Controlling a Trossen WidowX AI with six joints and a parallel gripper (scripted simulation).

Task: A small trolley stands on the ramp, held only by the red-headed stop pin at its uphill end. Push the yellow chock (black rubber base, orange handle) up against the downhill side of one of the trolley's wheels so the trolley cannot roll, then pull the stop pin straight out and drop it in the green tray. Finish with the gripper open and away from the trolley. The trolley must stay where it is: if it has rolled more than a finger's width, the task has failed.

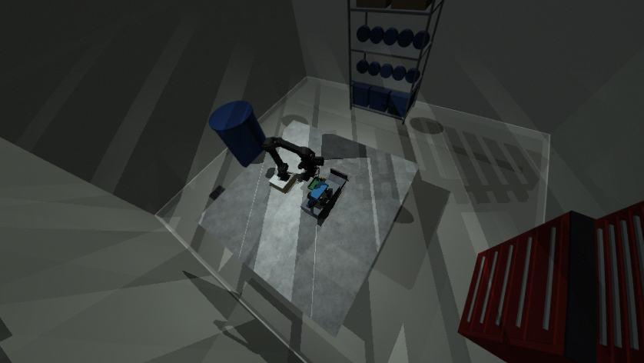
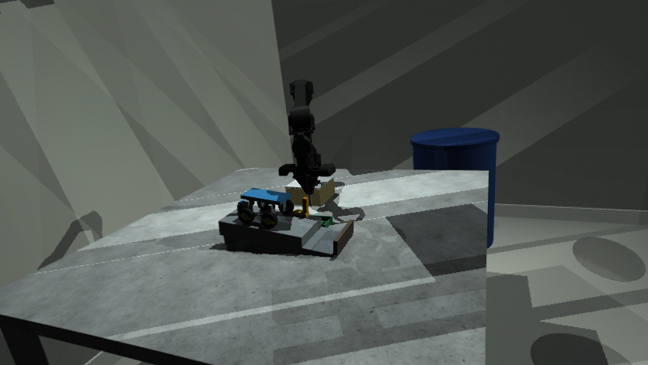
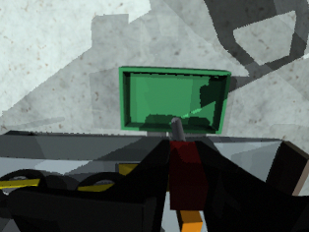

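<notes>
Now: gripper tip 120 mm above the green tray. From my gripper tip the other things lie so: trolley 110 mm ahead, 120 mm to the right; then yellow chock 60 mm ahead, 20 mm to the right, 30 mm below; then red-headed stop pin right at my gripper tip.
</notes>
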